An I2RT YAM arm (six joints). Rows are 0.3 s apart.
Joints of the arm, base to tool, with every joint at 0 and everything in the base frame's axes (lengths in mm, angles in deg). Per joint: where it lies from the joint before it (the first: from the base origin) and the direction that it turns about. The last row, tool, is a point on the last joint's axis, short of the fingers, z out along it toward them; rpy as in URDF.
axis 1: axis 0 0 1 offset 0.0 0.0 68.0
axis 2: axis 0 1 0 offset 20.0 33.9 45.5
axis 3: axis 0 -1 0 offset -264.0 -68.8 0.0
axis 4: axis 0 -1 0 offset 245.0 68.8 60.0
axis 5: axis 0 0 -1 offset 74.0 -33.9 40.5
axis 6: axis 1 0 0 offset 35.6 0.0 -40.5
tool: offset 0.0 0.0 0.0 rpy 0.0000 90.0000 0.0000
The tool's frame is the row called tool.
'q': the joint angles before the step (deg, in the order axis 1, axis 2, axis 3, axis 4, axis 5, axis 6). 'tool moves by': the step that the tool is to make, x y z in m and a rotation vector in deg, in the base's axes. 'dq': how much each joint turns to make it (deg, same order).
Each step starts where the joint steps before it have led.
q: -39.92, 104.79, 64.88, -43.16, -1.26, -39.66
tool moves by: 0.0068, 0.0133, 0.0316, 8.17, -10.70, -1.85
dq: 1.22, -4.59, 1.57, -2.37, -12.48, 5.07
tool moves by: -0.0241, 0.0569, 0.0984, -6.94, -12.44, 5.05
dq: 6.04, -20.31, 0.47, -6.26, -1.24, 1.46
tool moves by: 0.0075, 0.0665, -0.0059, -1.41, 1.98, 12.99
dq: 14.17, -4.04, -4.22, -0.96, 2.42, 0.19
